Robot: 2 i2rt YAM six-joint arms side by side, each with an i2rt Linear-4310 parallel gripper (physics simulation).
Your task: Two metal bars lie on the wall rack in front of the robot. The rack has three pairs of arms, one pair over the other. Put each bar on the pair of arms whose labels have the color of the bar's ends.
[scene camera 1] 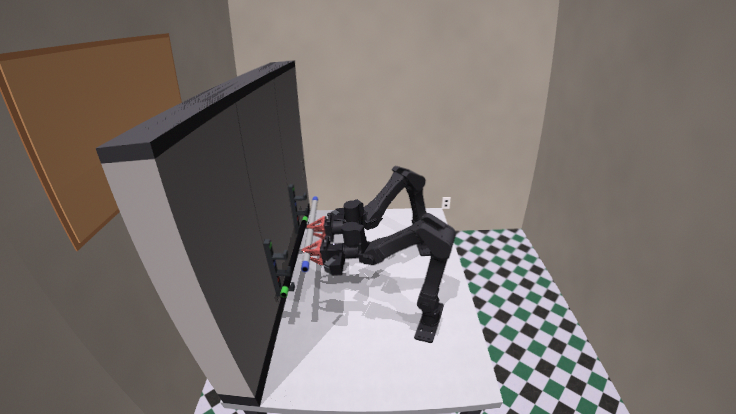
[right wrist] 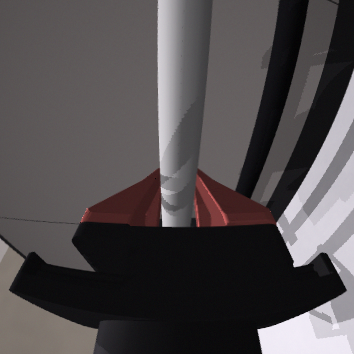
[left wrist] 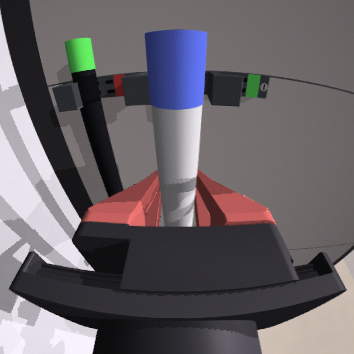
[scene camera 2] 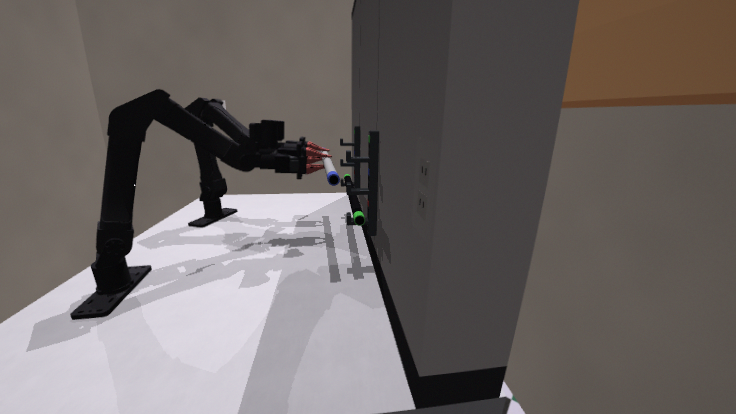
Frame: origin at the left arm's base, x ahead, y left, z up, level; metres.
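Seen in the pictures: left gripper, fingertip midpoint: (scene camera 1: 302,253) (left wrist: 177,175) (scene camera 2: 329,154); right gripper, fingertip midpoint: (scene camera 1: 307,229) (right wrist: 177,174); left arm's base, origin of the base link: (scene camera 1: 429,321) (scene camera 2: 214,218); right arm's base, origin of the base link: (scene camera 1: 423,243) (scene camera 2: 117,290).
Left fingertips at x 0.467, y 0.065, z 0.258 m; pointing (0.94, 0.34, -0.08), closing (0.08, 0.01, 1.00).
Pixels of each thing's top centre, then the offset from my left fingertips to it. "spot": a spot on its surface instead. Level surfaces: height alone.
- light grey bar with blue ends, middle of its top: (right wrist: 154,181) (left wrist: 189,266) (scene camera 2: 327,155) (scene camera 1: 310,225) 0.051 m ahead, 0.149 m right, 0.016 m up
- black bar with green ends, middle of its top: (right wrist: 248,149) (left wrist: 130,215) (scene camera 2: 351,188) (scene camera 1: 295,248) 0.114 m ahead, 0.108 m right, 0.089 m down
- red label, surface spot: (left wrist: 119,85) spot: 0.065 m ahead, 0.087 m left, 0.074 m down
- green label, surface spot: (left wrist: 253,86) spot: 0.065 m ahead, 0.086 m left, 0.078 m up
- white table, its level: 0.258 m down
A light grey bar with blue ends (scene camera 1: 312,208) (scene camera 2: 329,165) (left wrist: 177,135) (right wrist: 184,75) is held off the rack, in front of it and roughly level. My left gripper (scene camera 1: 307,250) (left wrist: 177,175) is shut on it, and my right gripper (scene camera 1: 310,226) (scene camera 2: 327,161) (right wrist: 177,174) is shut on it farther along. A black bar with green ends (scene camera 1: 294,252) (scene camera 2: 355,203) (left wrist: 95,115) (right wrist: 282,65) lies on the lowest pair of arms. The rack (scene camera 1: 269,257) (scene camera 2: 374,169) shows a red label (left wrist: 119,85) and a green label (left wrist: 253,86) in the left wrist view; the blue end hides the part between.
The rack is fixed to a tall dark wall panel (scene camera 1: 205,205) (scene camera 2: 406,231) behind the bars. Both arms stand on the white table (scene camera 1: 360,370) (scene camera 2: 195,360), and the grippers are close side by side. The black bar lies below and behind the held bar.
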